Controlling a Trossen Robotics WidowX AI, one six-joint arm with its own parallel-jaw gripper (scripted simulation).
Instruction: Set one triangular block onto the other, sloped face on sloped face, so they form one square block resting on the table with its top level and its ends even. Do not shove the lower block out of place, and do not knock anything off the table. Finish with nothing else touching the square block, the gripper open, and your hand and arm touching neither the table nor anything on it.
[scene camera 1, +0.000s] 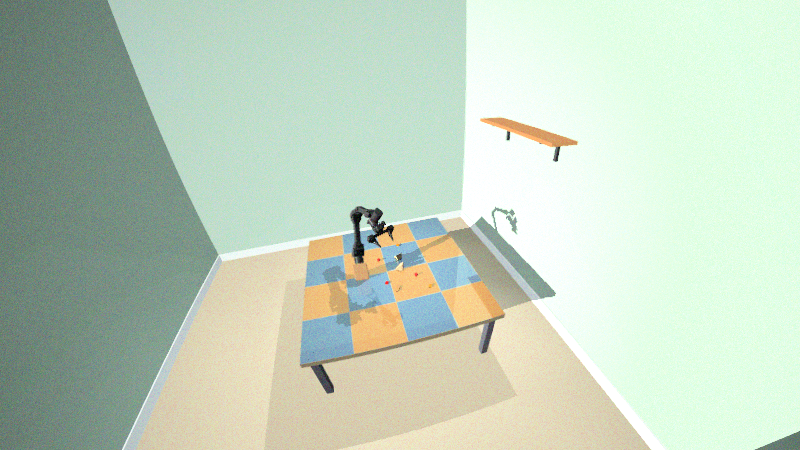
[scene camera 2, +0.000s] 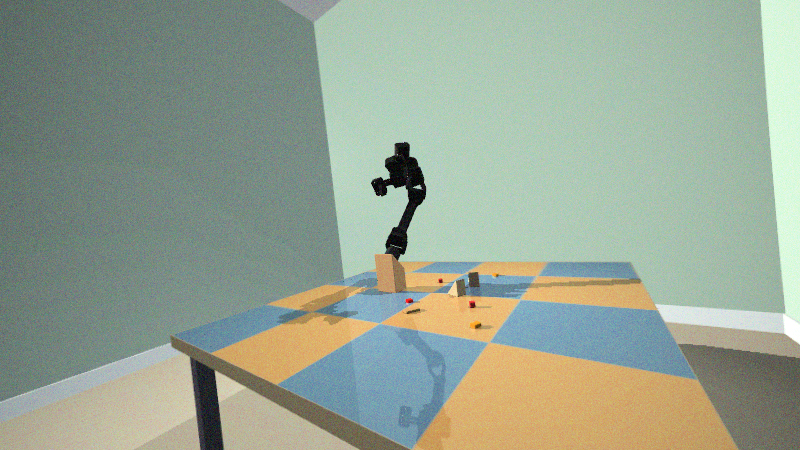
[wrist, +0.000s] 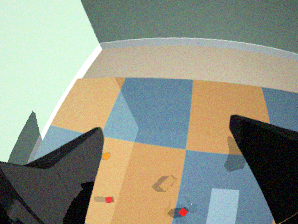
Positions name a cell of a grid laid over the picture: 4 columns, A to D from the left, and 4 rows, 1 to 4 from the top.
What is my gripper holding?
Nothing.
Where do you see my gripper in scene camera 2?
At B2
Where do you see my gripper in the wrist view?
C3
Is my gripper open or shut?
Open.
